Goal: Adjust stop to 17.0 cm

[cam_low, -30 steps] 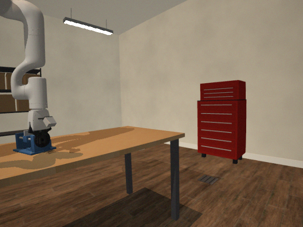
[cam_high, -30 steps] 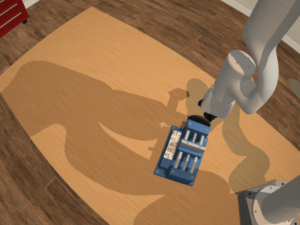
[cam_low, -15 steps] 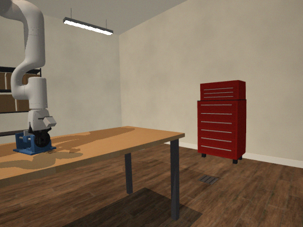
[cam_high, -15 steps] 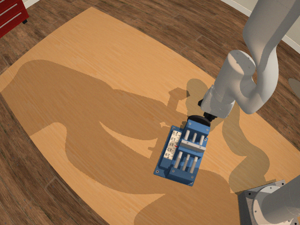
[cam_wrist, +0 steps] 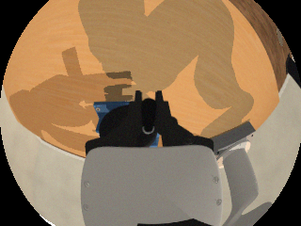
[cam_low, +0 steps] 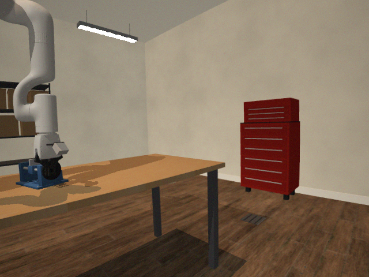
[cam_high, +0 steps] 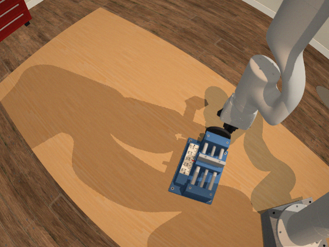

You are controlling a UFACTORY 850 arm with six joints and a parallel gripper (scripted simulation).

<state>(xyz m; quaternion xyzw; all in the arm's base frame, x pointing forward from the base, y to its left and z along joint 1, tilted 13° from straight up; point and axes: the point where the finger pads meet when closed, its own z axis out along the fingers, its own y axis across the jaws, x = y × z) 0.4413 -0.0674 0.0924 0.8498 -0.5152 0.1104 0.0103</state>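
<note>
My hand is 20 mm to the right of the black handwheel. The rest, counted from my hand: grey stop bar 150 mm to the left, 30 mm behind, 10 mm above.
</note>
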